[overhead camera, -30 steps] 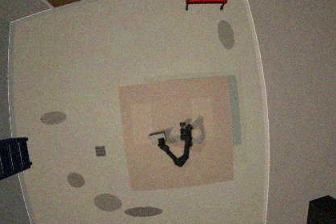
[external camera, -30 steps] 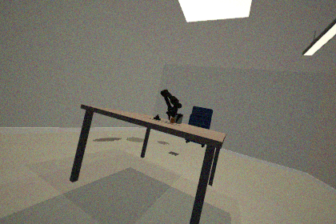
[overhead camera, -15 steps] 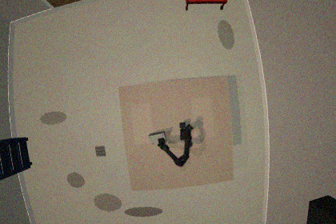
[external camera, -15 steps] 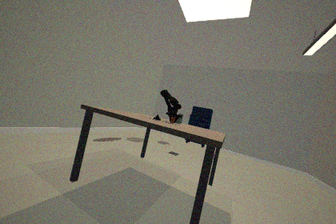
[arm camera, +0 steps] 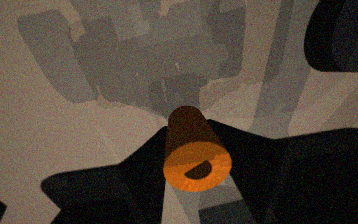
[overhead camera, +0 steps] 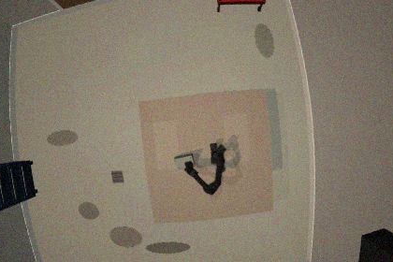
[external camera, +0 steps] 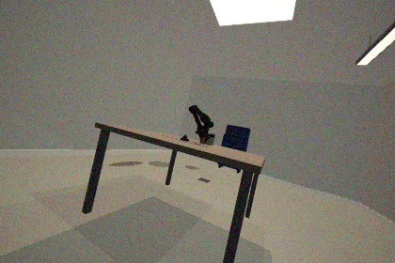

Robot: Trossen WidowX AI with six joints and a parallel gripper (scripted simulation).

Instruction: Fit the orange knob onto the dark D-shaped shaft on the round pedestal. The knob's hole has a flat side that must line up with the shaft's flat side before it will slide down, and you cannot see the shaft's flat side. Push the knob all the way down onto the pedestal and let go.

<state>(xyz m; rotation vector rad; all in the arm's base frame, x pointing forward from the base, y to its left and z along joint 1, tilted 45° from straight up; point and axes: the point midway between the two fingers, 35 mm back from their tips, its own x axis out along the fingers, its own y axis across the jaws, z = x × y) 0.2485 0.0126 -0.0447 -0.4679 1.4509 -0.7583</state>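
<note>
Right now the pedestal is 18 cm to the right of my gripper tip, 4 cm ahead of it and 1 cm above it. From my gripper tip the other things lie so: orange knob 2 cm above.
</note>
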